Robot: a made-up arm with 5 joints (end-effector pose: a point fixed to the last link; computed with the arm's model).
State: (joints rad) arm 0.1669 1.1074 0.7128 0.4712 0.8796
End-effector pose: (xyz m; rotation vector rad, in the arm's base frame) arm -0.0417 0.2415 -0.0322 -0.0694 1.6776 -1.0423
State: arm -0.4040 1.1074 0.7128 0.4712 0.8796
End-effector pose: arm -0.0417 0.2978 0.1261 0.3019 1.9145 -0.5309
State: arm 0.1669 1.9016 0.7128 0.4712 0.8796
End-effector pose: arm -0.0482 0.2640 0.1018 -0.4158 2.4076 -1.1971
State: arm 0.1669 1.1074 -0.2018 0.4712 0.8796
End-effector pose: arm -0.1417 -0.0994 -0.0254 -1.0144 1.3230 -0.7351
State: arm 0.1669 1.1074 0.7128 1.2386 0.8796
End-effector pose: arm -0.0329 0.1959 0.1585 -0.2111 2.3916 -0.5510
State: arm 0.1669 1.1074 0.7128 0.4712 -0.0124
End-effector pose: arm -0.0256 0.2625 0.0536 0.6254 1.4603 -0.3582
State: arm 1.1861 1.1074 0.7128 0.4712 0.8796
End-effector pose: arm -0.0417 -0.0226 -0.1545 -0.7219 0.9915 -1.7925
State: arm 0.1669 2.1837 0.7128 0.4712 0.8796
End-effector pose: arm -0.0249 0.2713 0.1448 -0.5617 2.6648 -1.2292
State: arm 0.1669 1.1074 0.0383 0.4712 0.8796
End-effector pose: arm -0.1432 -0.0045 -0.0422 -0.7799 1.4374 -0.8278
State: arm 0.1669 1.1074 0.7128 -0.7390 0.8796
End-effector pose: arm 0.1525 0.1398 -0.2342 0.1267 0.4205 -1.4624
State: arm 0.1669 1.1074 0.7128 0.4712 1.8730
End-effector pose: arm -0.0974 0.1660 -0.0642 -0.9778 1.6384 -1.7465
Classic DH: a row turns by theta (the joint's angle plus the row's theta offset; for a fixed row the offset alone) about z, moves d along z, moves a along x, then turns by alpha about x. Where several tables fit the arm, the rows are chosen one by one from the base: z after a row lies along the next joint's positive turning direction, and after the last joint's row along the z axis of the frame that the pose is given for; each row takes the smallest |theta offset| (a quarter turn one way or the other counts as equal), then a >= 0, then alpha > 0; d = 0 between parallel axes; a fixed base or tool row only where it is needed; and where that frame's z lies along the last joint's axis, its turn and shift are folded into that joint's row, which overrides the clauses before.
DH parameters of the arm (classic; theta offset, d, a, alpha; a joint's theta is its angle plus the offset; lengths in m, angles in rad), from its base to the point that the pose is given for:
base (fixed): -1.5708 0.143 0 1.5708
joint 1: -1.5708 -0.117 0.057 1.5708
joint 2: 0 -0.015 -0.111 1.5708
joint 3: 0 0.063 0.148 -1.5708
joint 4: 1.5708 -0.038 0.026 1.5708
joint 5: -1.542 0 -0.104 3.1416
tool (fixed): 1.5996 -0.256 0 0

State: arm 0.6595 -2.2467 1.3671 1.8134 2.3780
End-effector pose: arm 0.2614 -0.0484 -0.0630 -0.4620 -1.0021 -0.7801
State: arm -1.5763 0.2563 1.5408 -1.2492 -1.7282
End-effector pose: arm 0.3859 0.0748 0.4782 1.4464 -1.3336 -0.7540
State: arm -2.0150 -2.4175 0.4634 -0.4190 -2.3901
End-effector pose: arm 0.2694 -0.2402 0.1102 -1.2705 -0.9684 -0.6469
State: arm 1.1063 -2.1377 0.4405 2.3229 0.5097
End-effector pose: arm 0.0762 -0.2126 0.0047 -1.4089 0.0102 -0.2058
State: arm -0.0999 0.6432 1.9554 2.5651 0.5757
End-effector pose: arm 0.1156 -0.0890 0.2497 0.8719 1.8193 1.9705
